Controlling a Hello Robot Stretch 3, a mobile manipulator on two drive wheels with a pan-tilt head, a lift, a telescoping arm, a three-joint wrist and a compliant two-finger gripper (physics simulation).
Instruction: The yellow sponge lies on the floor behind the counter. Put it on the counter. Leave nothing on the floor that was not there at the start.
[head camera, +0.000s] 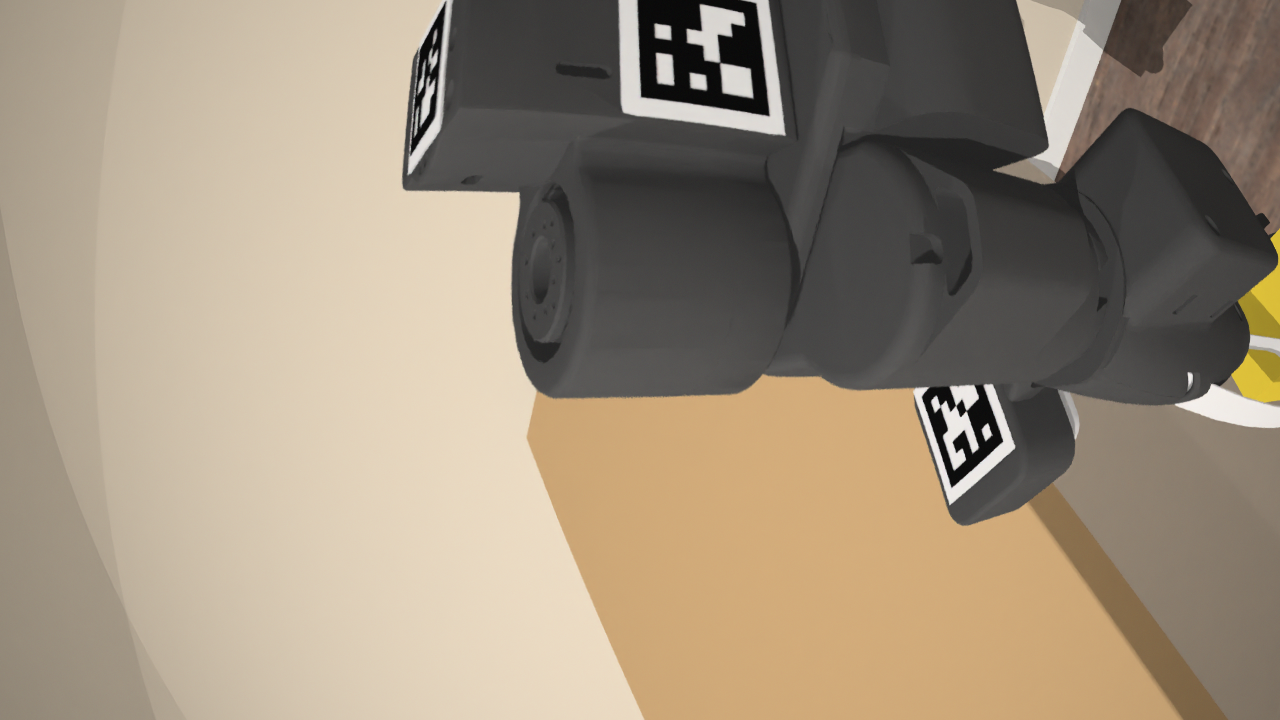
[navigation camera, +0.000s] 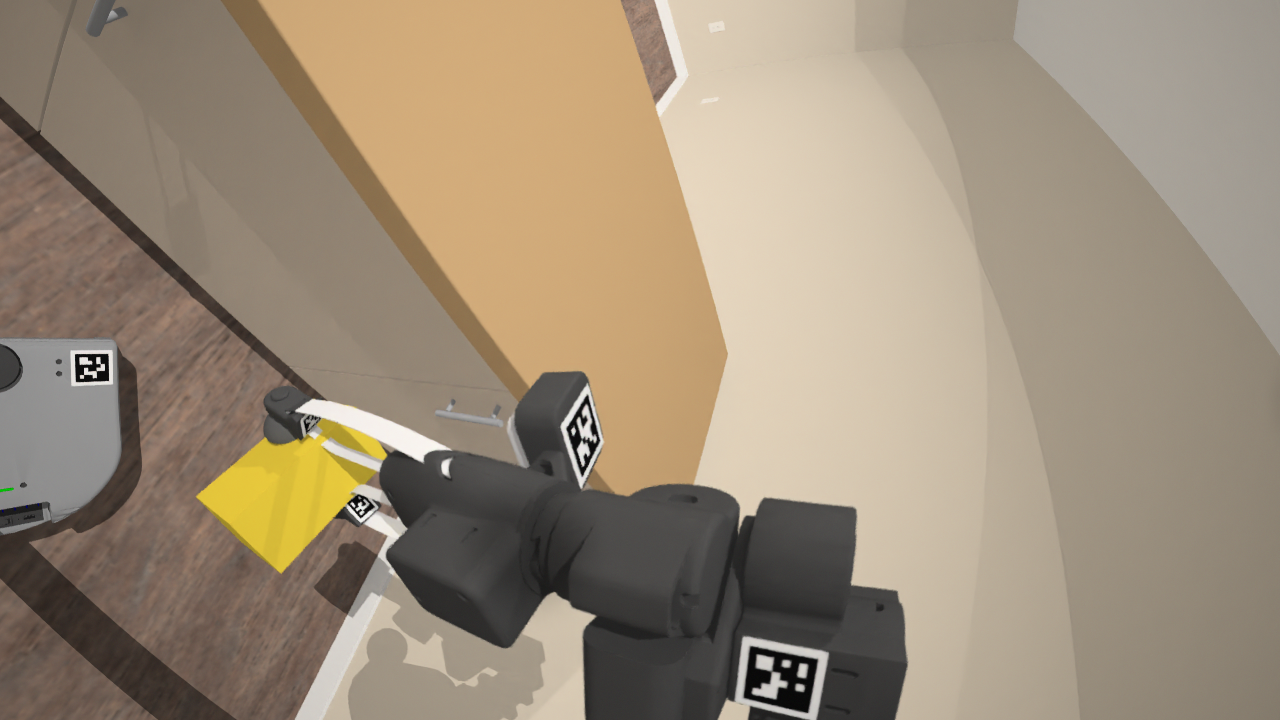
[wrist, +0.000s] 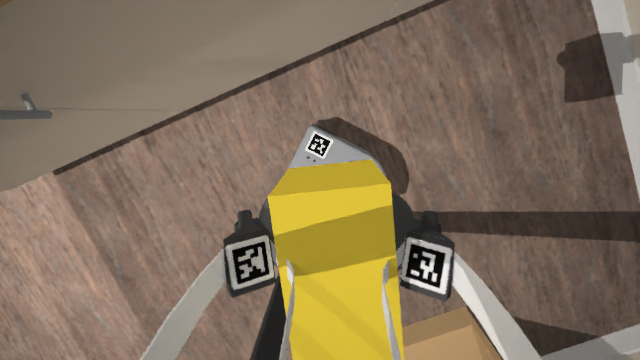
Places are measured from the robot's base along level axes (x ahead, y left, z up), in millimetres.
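Pixels of known places: gripper, fingertip midpoint: (navigation camera: 298, 450).
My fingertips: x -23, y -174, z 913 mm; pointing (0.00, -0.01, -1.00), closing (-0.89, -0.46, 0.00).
Note:
Ahead of a thing's pixels: the offset from my fingertips to its top centre. "spot": to the spot under its first point. Level surfaces: height alone.
My gripper (navigation camera: 322, 465) (wrist: 336, 218) is shut on the yellow sponge @(dx -10, dy +16, dz +61 mm) (head camera: 1257, 376) (navigation camera: 268, 510) (wrist: 335, 310), with one fingertip against each side. The sponge is in the air over the floor, out in front of the counter's drawer side and not above its top. In the head camera view it shows at the right edge, partly hidden by the wrist, and the fingertips are out of frame. The counter @(dz -2 mm) (head camera: 760, 537) (navigation camera: 501, 179) has a tan top, and part of my wrist overlaps its near end in both upper views.
My grey base (navigation camera: 62, 429) (wrist: 345, 152) stands on the brown floor @(dz -913 mm) (navigation camera: 179, 608) (wrist: 475, 125). Drawer handles @(spot: dx -34, dy -334, dz -162 mm) (navigation camera: 469, 418) (wrist: 25, 115) stick out from the counter front. A beige wall (head camera: 313, 313) (navigation camera: 832, 313) runs behind the counter. A tan wooden object (wrist: 445, 337) shows at the wrist view's bottom.

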